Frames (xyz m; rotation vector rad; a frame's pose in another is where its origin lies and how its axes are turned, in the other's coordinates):
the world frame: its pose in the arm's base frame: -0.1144 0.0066 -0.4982 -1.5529 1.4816 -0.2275
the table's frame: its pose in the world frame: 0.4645 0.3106 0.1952 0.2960 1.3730 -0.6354
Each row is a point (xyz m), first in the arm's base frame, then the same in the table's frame.
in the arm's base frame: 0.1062 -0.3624 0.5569
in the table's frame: 1.0402 -1.2214 0.0815
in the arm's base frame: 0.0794 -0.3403 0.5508
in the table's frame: 1.0365 -1.2127 0.0475
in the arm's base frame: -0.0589 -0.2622 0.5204
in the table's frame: 1.0386 -1.1531 -0.1028
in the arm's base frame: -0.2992 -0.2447 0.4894
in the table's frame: 1.1241 -1.0146 -0.2831
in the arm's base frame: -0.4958 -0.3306 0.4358
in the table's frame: 1.2323 -0.8370 -0.3582
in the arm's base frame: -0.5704 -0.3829 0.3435
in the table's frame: 1.2368 -0.7076 -0.3670
